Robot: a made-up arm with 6 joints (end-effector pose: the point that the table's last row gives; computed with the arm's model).
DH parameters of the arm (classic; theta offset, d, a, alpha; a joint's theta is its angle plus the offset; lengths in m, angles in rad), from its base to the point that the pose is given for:
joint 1: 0 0.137 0 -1.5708
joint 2: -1.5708 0 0.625 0
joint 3: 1.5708 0.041 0 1.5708
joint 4: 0 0.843 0 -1.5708
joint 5: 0 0 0 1.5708
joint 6: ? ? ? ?
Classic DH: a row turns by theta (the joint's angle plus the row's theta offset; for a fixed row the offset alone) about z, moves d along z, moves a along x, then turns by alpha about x.
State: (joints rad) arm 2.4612 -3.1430 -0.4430 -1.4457 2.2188 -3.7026
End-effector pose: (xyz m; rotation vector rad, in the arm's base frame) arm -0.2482 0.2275 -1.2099 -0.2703 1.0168 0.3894
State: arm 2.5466 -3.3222 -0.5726 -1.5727 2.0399 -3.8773
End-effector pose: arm -0.5346 0.3963 -1.0670 -0.3525 1.2070 0.6235
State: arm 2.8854 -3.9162 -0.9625 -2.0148 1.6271 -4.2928
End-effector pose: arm -1.2101 0.3473 -0.1379 -0.3501 1.2493 1.5806
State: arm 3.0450 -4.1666 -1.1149 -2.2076 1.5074 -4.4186
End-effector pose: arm -1.2158 0.1395 0.3085 -0.1305 1.1918 1.8810
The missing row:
joint 6: 0 0.078 0 0
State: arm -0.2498 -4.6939 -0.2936 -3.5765 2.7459 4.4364
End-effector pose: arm 1.3306 -0.2841 0.3611 -1.3778 -0.7654 1.0398
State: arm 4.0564 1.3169 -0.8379 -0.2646 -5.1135 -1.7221
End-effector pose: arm -0.6344 -0.8607 1.0372 -0.5748 -1.7721 1.4572
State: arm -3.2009 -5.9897 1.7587 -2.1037 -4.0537 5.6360
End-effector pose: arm -0.8979 0.0655 0.3948 -0.9330 -0.1048 -1.2170
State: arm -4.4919 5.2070 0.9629 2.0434 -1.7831 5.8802
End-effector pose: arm 0.1594 -0.5884 1.2589 -1.9316 -1.0714 -1.8419
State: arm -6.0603 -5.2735 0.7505 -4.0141 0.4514 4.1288
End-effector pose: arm 1.3799 0.3815 0.3191 -0.3224 1.4544 0.5641
